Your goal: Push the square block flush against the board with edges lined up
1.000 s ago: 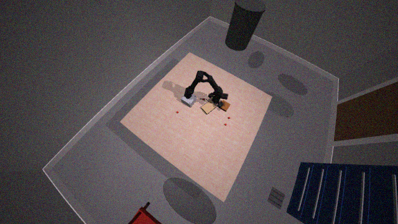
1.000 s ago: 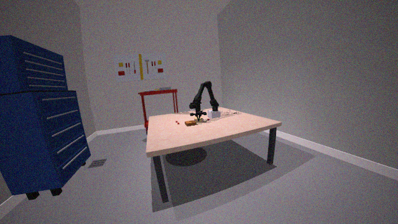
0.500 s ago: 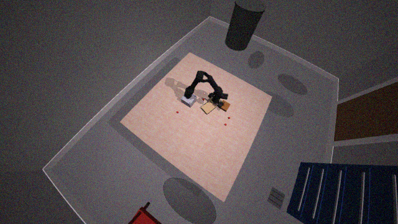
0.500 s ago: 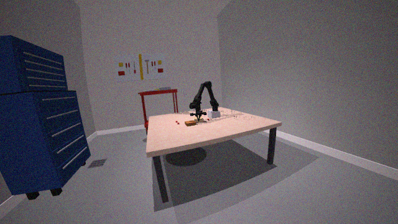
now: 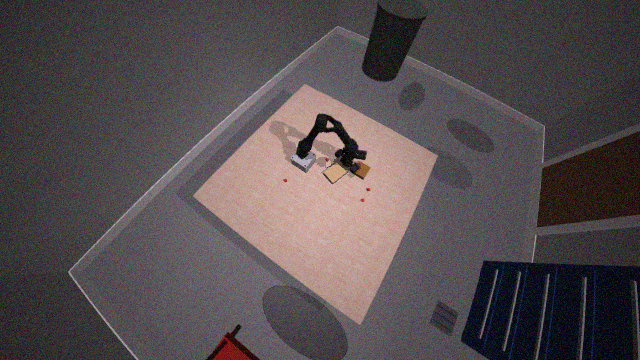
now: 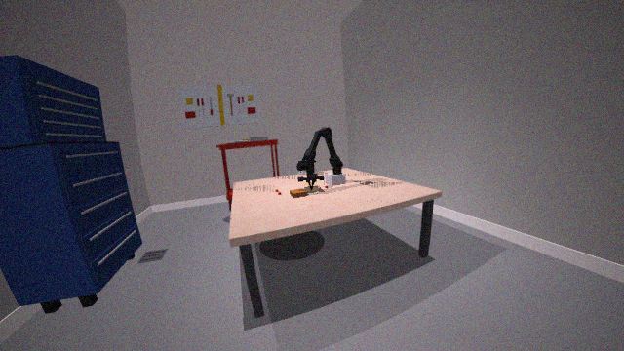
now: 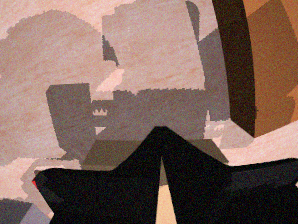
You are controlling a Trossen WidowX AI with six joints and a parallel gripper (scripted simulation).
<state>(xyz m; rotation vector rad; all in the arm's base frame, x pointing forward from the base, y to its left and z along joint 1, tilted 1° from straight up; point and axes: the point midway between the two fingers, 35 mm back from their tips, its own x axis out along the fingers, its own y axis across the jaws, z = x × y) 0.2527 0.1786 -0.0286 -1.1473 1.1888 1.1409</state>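
Right now the pale tan flat piece is 1 cm behind my gripper tip and 9 cm to the right of it. From my gripper tip the other things lie so: square block: 10 cm ahead, 6 cm to the left.
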